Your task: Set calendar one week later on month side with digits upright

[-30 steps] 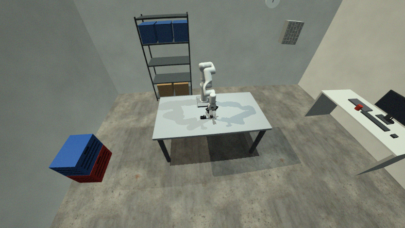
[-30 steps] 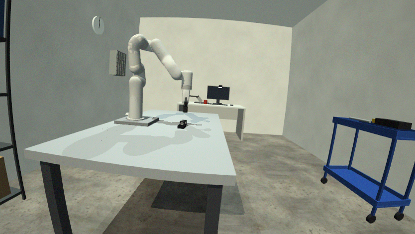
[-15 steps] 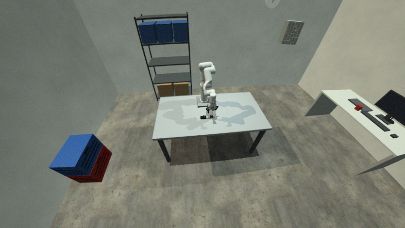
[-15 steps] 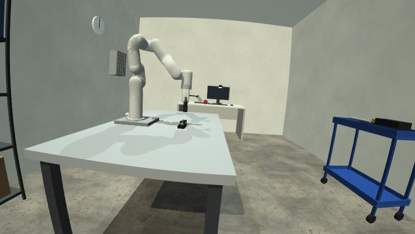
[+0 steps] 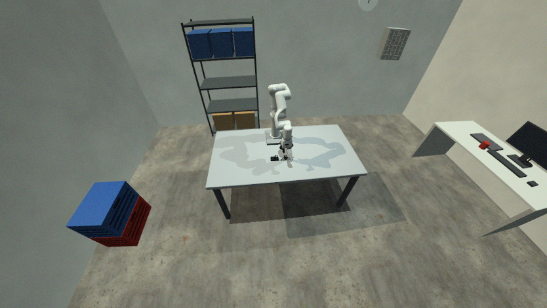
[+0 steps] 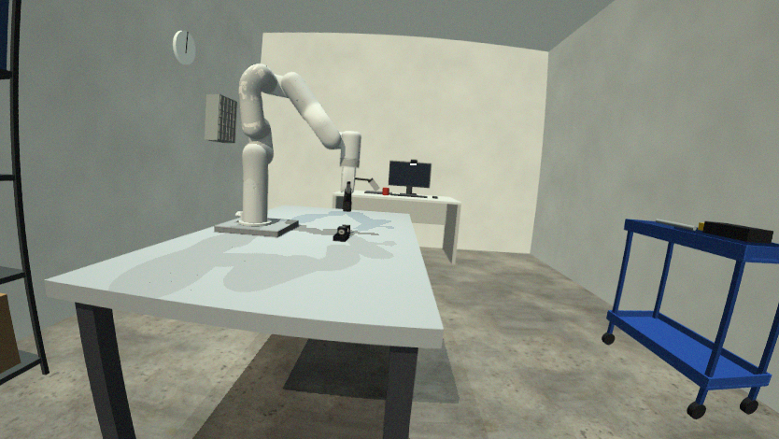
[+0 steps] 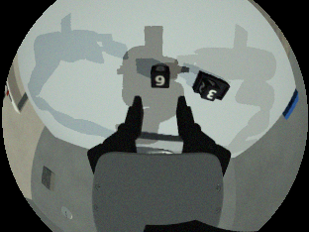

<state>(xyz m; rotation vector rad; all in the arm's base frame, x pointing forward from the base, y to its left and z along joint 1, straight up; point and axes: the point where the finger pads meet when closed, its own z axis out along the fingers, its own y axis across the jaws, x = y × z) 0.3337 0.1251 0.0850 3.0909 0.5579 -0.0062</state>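
Right now my hand is 9 cm above the cube.
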